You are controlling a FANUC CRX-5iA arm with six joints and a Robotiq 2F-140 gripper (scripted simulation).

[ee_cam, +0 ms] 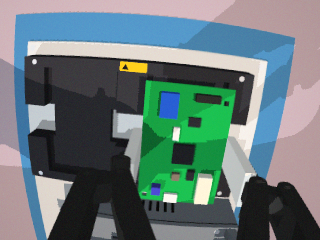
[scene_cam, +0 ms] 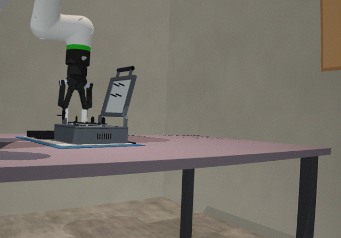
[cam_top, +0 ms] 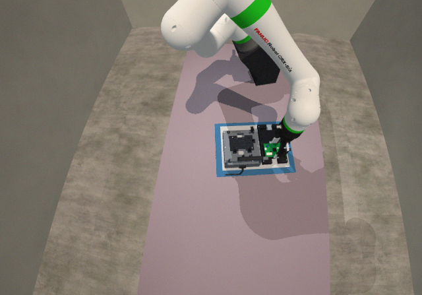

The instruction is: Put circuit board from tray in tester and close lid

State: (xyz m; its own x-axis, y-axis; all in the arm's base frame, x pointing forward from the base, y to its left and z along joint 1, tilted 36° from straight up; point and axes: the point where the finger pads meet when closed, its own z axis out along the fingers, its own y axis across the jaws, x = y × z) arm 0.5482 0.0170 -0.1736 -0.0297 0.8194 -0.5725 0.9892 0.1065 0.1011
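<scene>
My gripper is now 13 cm to the left of the tester and 4 cm below it. Round my hand: tester lid: 9 cm ahead, 17 cm to the right, 11 cm above; latch hook: 10 cm behind, 11 cm to the right, 1 cm above; green circuit board: 2 cm below.
</scene>
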